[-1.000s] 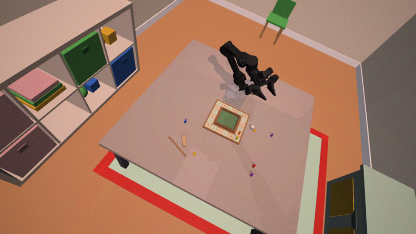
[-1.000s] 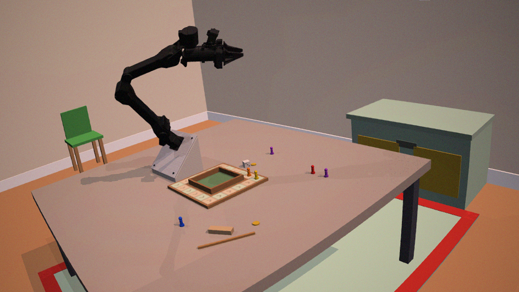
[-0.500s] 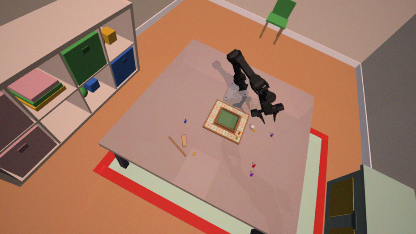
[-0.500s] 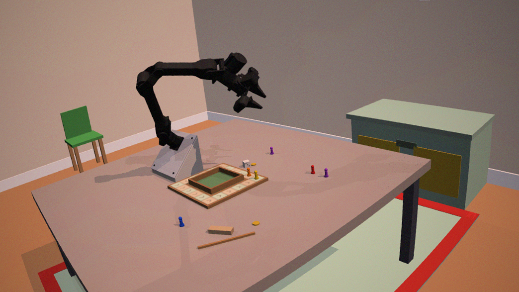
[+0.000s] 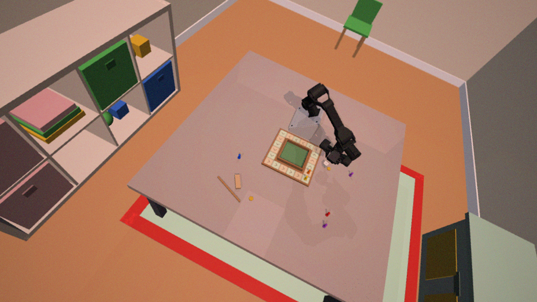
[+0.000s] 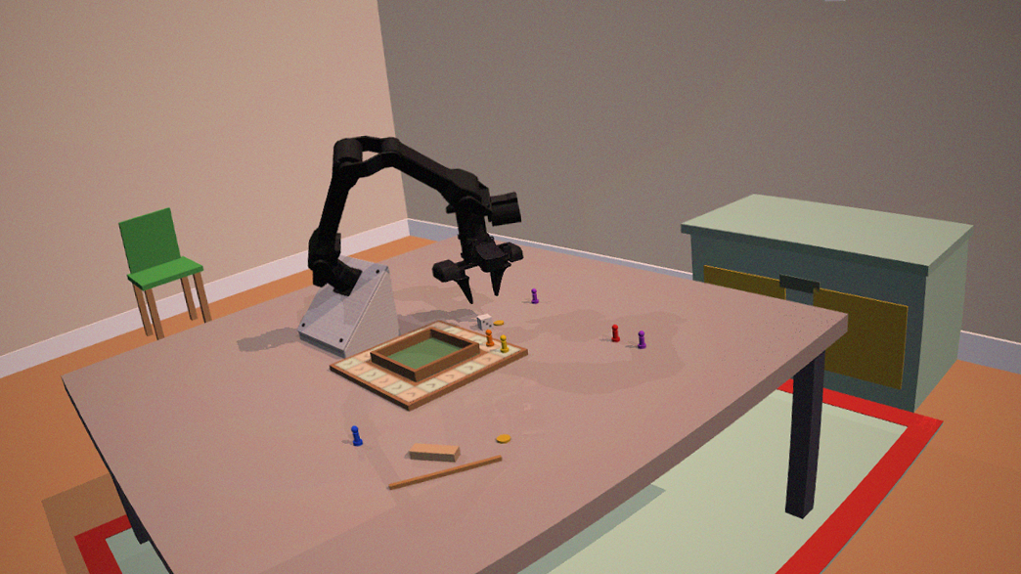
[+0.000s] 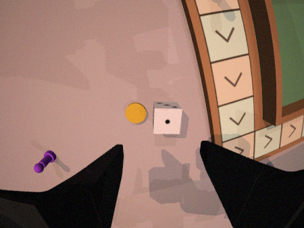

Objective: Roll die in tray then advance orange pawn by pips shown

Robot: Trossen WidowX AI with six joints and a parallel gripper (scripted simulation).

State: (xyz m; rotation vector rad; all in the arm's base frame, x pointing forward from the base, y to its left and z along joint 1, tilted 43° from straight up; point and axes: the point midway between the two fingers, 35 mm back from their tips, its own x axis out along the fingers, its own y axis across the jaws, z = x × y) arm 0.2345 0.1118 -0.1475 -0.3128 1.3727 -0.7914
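Now: the white die 50 mm below my gripper tip and 10 mm to the right of it. From my gripper tip the other things lie so: yellow pawn 150 mm ahead, 90 mm to the right, 30 mm below; then orange pawn 110 mm ahead, 90 mm to the right, 30 mm below; then red pawn 290 mm ahead, 70 mm to the left, 40 mm below.
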